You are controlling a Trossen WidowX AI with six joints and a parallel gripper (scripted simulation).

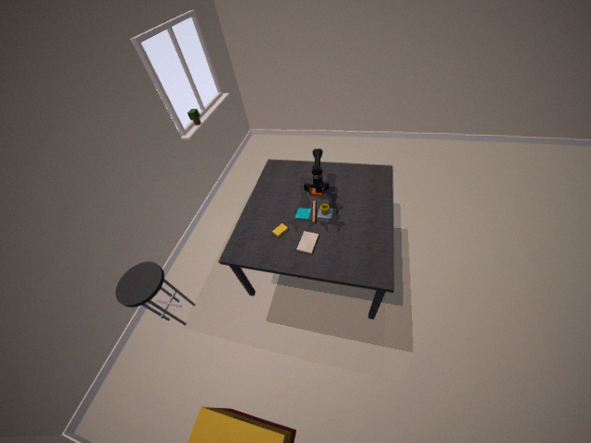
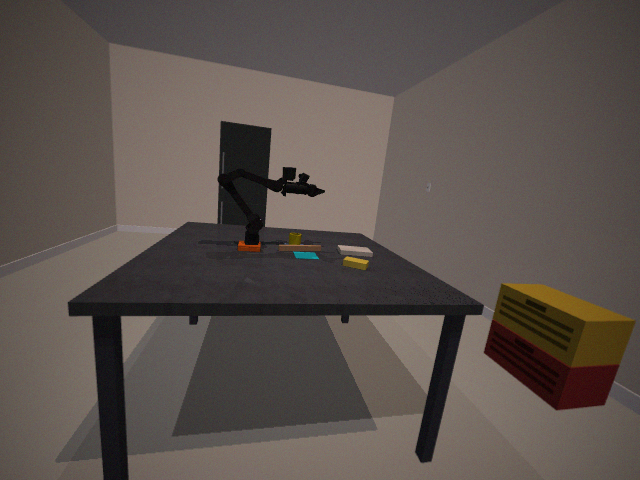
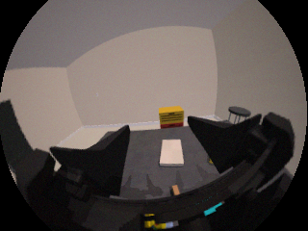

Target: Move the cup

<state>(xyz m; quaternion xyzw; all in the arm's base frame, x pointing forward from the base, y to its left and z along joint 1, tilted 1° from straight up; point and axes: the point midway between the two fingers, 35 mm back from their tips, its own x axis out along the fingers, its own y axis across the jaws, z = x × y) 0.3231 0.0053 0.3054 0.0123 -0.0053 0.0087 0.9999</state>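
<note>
My gripper tip is now 290 mm above the yellow cup, 120 mm past it and 50 mm to the right of it. The rest, counted from my gripper tip: blue-grey pad: 340 mm below, 110 mm behind, 50 mm to the left; wooden bar: 320 mm below, 100 mm behind, 40 mm to the right; cyan pad: 340 mm below, 140 mm to the right, 100 mm behind.
</note>
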